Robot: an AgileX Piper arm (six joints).
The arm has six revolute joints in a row. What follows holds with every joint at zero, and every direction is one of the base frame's.
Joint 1 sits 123 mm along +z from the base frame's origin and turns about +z.
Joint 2 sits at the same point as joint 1 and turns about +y.
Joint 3 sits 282.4 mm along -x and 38.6 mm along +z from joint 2 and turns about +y.
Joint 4 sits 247.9 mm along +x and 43.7 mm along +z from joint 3 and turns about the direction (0.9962, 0, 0.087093).
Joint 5 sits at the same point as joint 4 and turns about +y.
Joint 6 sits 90.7 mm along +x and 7.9 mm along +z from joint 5 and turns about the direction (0.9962, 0, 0.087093).
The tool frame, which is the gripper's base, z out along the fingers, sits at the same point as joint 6; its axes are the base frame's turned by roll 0, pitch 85.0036 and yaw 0 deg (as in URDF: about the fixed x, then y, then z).
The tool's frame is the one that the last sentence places.
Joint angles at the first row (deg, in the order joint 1, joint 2, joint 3, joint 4, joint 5, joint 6):
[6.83, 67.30, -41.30, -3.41, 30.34, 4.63]
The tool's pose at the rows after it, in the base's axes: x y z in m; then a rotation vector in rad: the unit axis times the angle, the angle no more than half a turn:
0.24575, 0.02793, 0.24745, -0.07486, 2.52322, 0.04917
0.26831, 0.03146, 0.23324, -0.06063, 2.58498, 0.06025
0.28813, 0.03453, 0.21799, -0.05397, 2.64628, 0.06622
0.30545, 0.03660, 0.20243, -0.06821, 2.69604, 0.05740
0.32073, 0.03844, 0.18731, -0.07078, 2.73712, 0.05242
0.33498, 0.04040, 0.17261, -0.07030, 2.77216, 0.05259
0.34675, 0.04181, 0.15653, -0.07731, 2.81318, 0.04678
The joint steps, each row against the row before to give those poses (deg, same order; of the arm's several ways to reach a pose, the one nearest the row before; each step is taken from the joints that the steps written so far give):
[0.00, 6.24, -2.97, 1.53, 0.00, 0.12]
[0.00, 6.64, -3.17, 1.03, 0.00, 0.01]
[0.00, 6.08, -3.09, 0.85, 0.49, -0.26]
[0.00, 5.42, -2.79, 0.00, 0.25, -0.57]
[0.00, 4.86, -2.62, 0.00, 0.12, -0.06]
[0.00, 4.55, -2.66, 0.30, 0.12, -0.17]
[0.00, 4.32, -2.39, 0.00, 0.43, -0.25]

